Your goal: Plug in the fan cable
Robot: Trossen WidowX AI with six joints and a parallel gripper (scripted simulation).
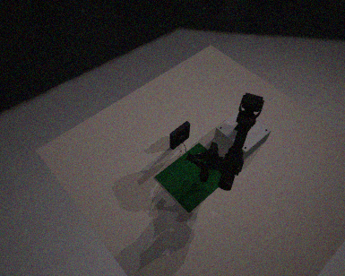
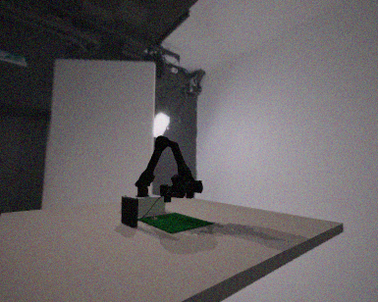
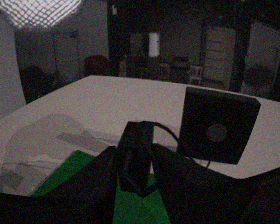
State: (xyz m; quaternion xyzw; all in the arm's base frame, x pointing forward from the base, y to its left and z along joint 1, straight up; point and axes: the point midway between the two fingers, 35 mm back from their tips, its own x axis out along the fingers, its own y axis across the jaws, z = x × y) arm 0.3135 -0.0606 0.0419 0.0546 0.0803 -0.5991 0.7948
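My gripper tip is now 1 cm short of the green board, 3 cm to the right of it and 14 cm above it. The rest, counted from my gripper tip: fan plug: 1 cm below; black fan: 11 cm behind, 14 cm to the right, 7 cm below; four-pin fan header: 9 cm behind, 1 cm to the right, 13 cm below.
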